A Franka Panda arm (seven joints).
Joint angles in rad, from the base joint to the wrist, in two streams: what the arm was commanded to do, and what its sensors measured. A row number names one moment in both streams.
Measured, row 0:
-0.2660 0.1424 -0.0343 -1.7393 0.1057 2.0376 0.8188
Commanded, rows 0 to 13:
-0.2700 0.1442 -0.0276 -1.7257 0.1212 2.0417 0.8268
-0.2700 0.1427 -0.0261 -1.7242 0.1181 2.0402 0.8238
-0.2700 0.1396 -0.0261 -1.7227 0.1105 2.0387 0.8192
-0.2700 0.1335 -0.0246 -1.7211 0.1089 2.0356 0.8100
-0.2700 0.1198 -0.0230 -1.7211 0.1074 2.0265 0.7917
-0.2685 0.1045 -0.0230 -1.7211 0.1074 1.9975 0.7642
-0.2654 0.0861 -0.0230 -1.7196 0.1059 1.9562 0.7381
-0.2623 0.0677 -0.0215 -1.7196 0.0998 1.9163 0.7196
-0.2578 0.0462 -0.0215 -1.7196 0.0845 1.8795 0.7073
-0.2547 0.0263 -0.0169 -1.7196 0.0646 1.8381 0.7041
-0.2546 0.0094 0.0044 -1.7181 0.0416 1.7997 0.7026
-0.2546 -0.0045 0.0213 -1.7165 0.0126 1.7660 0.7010
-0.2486 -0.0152 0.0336 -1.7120 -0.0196 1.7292 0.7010
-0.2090 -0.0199 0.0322 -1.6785 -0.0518 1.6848 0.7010
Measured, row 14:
-0.2515 0.0158 0.0010 -1.7120 0.0347 1.7874 0.7112
